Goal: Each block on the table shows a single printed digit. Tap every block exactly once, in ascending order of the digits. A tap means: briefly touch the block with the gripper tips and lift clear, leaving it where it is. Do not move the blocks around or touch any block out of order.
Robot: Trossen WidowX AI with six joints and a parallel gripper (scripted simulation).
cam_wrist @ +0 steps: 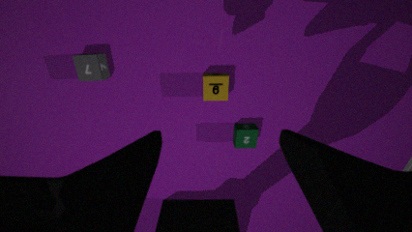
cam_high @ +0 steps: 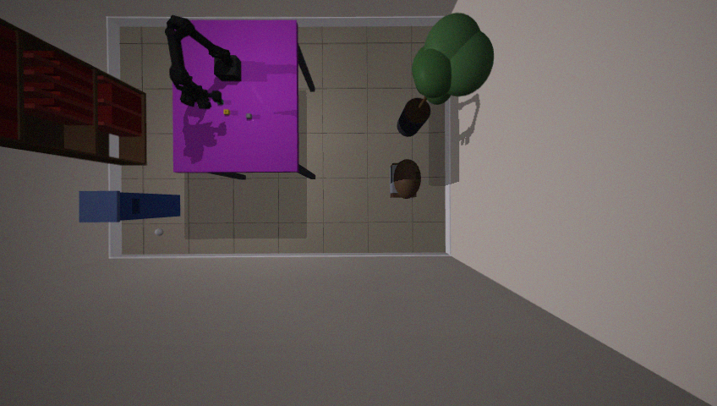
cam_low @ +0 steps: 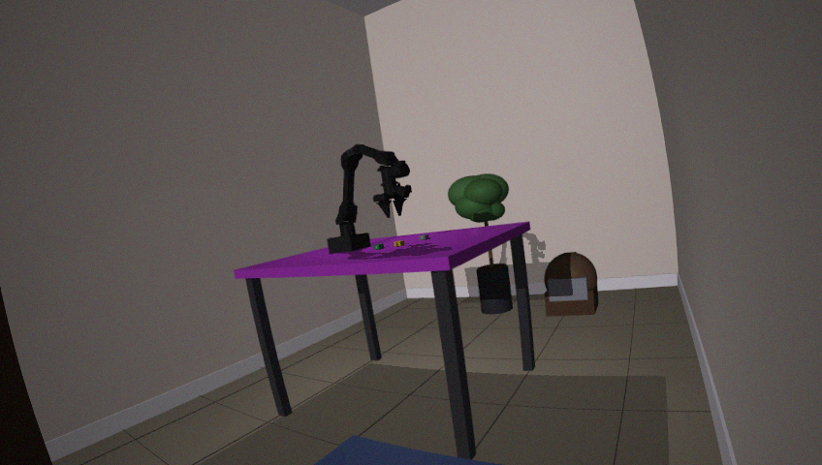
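My gripper tip is 11 cm above the green block, 8 cm past it and 4 cm to the left of it. The rest, counted from my gripper tip: grey block marked 7: 15 cm to the left, 11 cm below, 5 cm ahead; then yellow block marked 6: 11 cm below.
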